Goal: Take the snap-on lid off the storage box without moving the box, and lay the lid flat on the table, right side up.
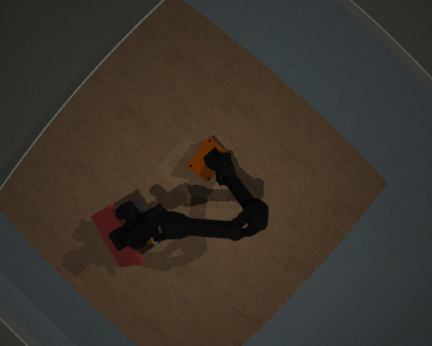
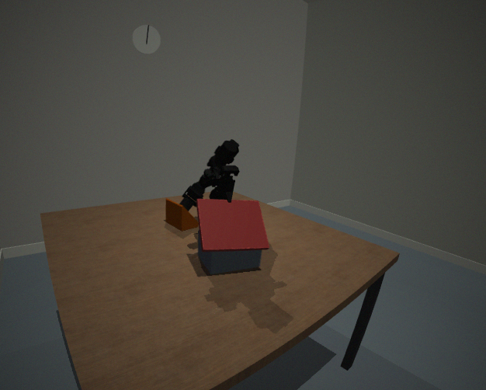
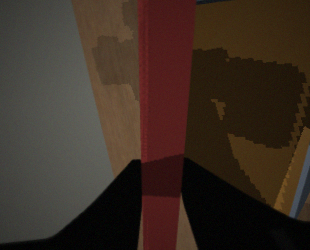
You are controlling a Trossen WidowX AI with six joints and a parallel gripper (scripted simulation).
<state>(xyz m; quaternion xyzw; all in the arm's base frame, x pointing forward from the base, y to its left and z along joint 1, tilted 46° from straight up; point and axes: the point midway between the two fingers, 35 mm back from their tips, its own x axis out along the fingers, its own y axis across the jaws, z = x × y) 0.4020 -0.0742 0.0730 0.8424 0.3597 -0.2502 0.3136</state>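
Right now the red lid is 6 cm ahead of my gripper tip, 2 cm to the right of it and 5 cm below it. Also, from my gripper tip: blue-grey storage box (2 cm ahead, 16 cm below).
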